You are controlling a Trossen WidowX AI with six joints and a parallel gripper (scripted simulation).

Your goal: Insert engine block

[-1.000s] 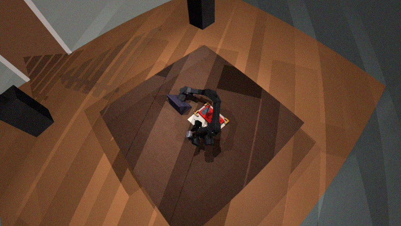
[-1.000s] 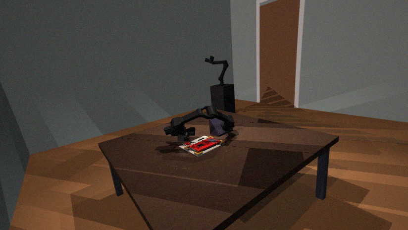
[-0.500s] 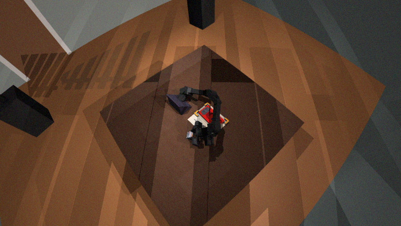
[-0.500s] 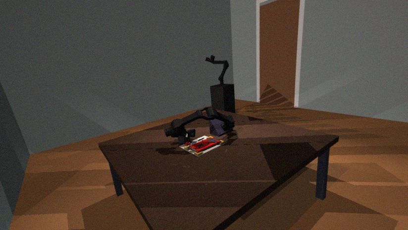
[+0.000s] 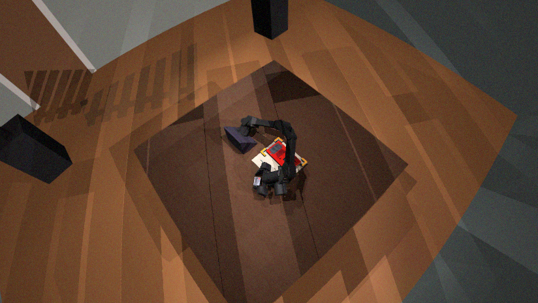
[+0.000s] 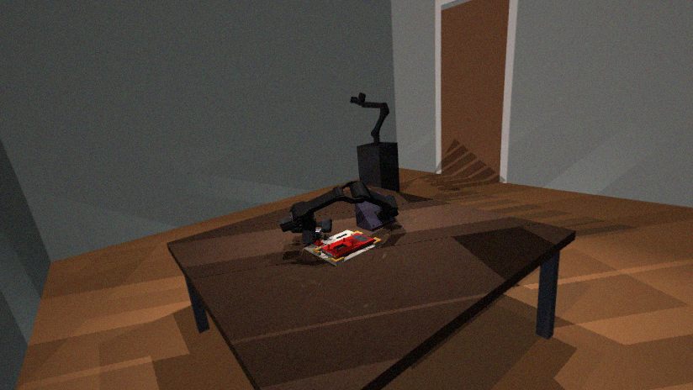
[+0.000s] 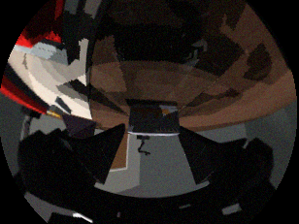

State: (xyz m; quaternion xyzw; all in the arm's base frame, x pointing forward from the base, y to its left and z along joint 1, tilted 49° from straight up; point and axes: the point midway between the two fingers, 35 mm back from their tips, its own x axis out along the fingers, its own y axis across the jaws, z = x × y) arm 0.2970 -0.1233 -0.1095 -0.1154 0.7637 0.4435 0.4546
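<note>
Right now my gripper tip is 1 cm short of the grey engine block.
</note>
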